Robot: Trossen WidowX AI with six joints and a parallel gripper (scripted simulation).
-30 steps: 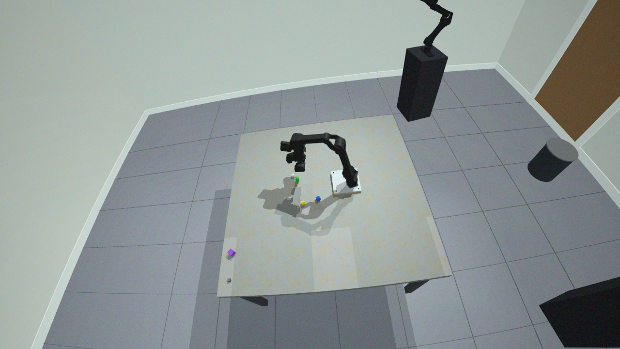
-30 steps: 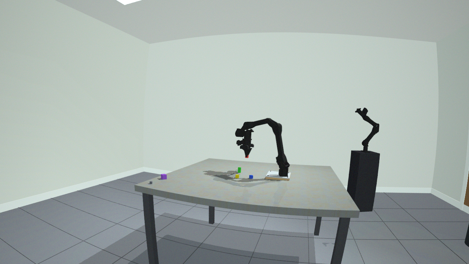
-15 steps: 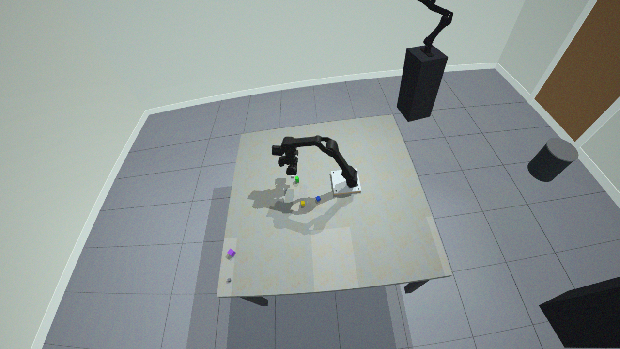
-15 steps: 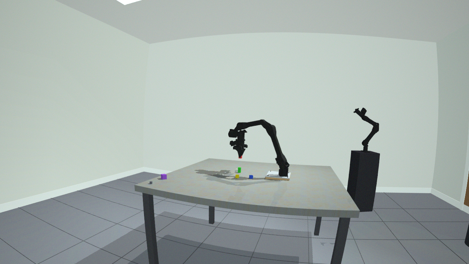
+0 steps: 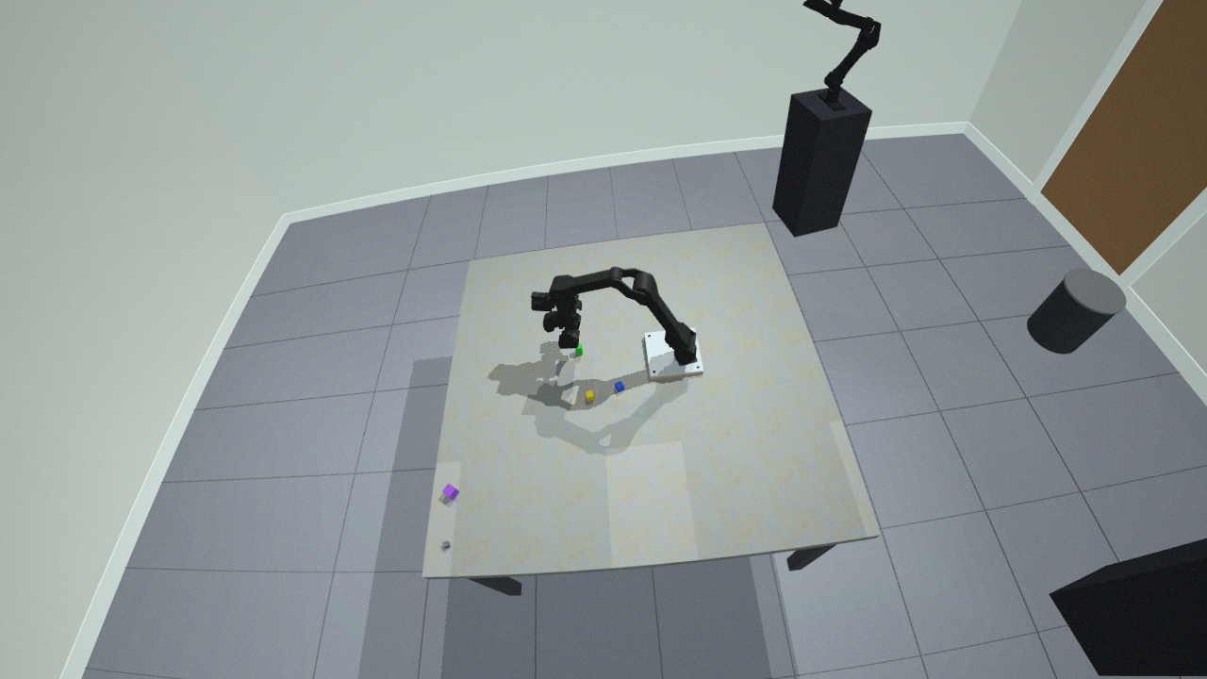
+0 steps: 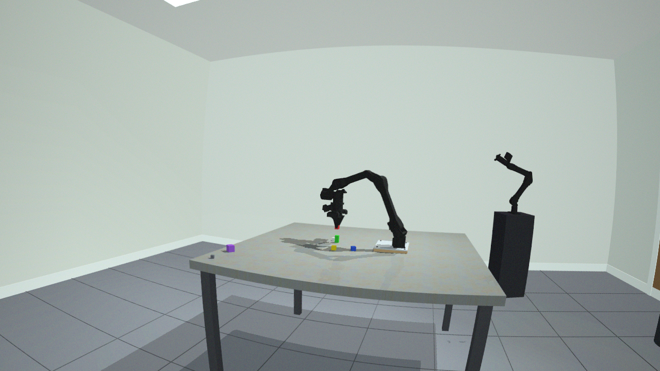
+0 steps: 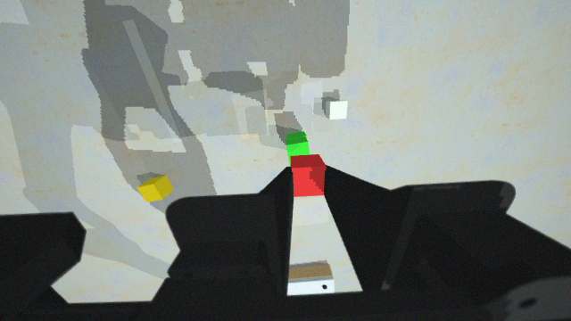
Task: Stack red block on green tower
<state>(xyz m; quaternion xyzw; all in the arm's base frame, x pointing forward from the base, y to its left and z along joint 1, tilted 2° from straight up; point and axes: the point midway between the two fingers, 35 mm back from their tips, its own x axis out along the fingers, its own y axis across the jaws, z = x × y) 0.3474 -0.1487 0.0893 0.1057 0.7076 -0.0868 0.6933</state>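
The white block lies 8 cm below my gripper tip, 5 cm to the right of it and 2 cm ahead of it. Also, from my gripper tip: yellow block: 19 cm to the left, 7 cm below; red block: right at my gripper tip; blue block: 19 cm to the left, 10 cm behind, 7 cm below.
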